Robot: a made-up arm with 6 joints.
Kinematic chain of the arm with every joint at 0, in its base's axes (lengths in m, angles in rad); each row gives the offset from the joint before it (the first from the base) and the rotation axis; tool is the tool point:
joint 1: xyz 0 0 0.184 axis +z
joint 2: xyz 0 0.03 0 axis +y
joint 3: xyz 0 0 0.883 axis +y
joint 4: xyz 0 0 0.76 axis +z
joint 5: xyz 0 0 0 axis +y
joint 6: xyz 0 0 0.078 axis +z
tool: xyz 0 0 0
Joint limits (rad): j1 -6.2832..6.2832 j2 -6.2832..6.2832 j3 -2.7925..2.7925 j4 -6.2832..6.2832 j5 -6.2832..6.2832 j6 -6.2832..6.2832
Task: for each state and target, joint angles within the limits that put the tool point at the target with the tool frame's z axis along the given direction. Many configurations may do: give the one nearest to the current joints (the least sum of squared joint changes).
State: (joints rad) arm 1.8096 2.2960 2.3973 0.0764 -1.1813 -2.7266
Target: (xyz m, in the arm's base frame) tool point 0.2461 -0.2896 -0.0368 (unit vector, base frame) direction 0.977 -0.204 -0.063
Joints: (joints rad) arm 2.2196 3.0900 2.6903 0.7595 -1.2581 -2.7266
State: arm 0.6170 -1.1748 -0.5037 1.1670 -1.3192 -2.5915
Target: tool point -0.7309 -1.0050 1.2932 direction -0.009 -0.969 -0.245
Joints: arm 0.9302 -0.7100 -0.2129 0.7084 -1.0746 -2.5915
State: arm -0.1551 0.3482 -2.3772 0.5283 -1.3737 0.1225
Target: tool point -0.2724 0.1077 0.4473 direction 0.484 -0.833 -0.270
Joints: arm -0.4233 0.1430 -2.6018 0.6243 -1.8595 0.1225
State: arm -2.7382 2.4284 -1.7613 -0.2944 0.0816 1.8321
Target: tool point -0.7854 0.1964 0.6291 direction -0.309 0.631 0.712
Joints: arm -3.3713 2.0031 -2.0386 -0.8588 0.8016 1.8321
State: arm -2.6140 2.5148 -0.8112 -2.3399 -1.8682 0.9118
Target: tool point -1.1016 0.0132 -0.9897 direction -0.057 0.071 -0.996
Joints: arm -3.1759 2.6676 -0.6761 -3.2194 -1.0918 0.9118
